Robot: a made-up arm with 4 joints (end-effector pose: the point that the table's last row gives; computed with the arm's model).
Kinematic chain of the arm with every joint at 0, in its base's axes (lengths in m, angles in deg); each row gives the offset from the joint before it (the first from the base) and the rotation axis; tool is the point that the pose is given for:
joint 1: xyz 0 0 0.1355 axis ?
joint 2: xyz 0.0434 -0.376 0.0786 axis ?
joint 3: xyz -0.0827 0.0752 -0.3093 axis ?
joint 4: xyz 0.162 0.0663 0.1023 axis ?
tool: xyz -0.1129 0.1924 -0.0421
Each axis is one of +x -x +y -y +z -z.
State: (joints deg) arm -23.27 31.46 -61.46 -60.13
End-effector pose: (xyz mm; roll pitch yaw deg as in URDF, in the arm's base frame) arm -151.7 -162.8 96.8 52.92 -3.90 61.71
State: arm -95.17 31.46 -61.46 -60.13
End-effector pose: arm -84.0 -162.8 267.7 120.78 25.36 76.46
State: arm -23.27 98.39 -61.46 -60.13
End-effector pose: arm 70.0 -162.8 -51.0 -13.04 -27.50 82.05
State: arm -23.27 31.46 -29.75 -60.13
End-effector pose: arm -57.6 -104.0 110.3 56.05 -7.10 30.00
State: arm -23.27 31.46 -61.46 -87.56
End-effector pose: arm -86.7 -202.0 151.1 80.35 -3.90 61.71
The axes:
joint 1: -y
joint 2: -y
joint 3: -z
joint 4: -x

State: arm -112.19 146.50 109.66 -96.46
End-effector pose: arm 48.0 -376.1 46.5 129.19 10.93 -106.44
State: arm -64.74 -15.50 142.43 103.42
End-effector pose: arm -311.8 -315.4 196.1 -177.67 -51.36 -102.43
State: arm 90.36 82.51 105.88 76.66
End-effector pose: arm 0.1 -367.1 575.6 96.48 1.95 -74.24
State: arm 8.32 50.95 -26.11 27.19
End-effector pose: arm 248.5 -83.3 -66.0 -63.70 -50.52 43.81
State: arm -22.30 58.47 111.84 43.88
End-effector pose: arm 339.0 -411.8 -70.8 -9.72 12.68 -107.93
